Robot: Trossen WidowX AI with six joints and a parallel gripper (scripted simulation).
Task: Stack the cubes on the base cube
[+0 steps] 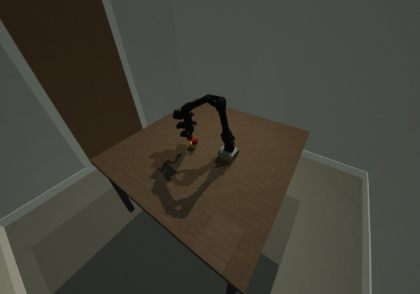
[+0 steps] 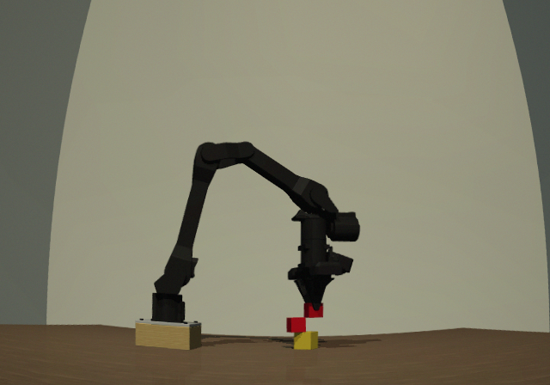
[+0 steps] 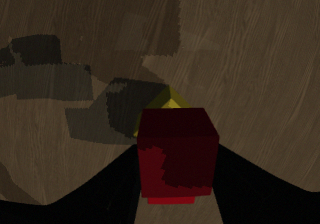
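Right now my gripper tip is 4 cm past the red cube, 1 cm to the left of it and 3 cm above it. Also, from my gripper tip: yellow base cube (2 cm behind, 7 cm below).
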